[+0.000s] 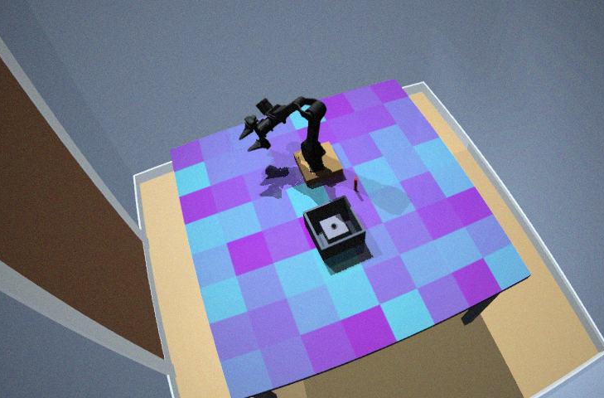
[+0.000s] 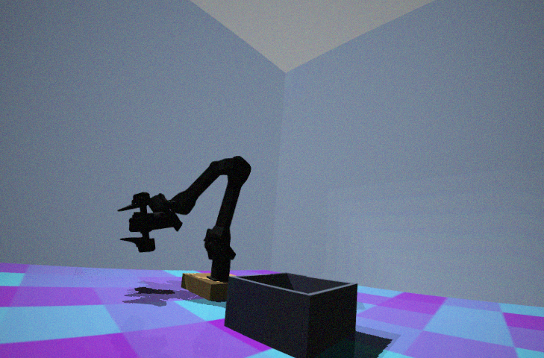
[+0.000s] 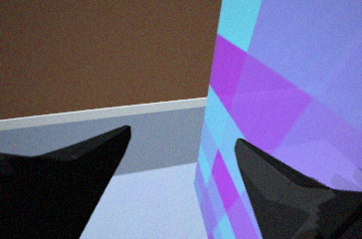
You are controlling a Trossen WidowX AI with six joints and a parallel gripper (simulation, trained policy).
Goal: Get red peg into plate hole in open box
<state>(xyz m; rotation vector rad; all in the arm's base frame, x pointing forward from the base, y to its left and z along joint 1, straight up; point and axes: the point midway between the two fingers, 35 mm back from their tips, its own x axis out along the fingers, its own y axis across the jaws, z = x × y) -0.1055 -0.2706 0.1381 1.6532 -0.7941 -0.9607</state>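
The red peg lies 230 mm ahead of my gripper tip, 450 mm to the left of it and 140 mm below it. The rest, counted from my gripper tip: plate: 420 mm ahead, 310 mm to the left, 130 mm below; dark box: 420 mm ahead, 310 mm to the left, 150 mm below.
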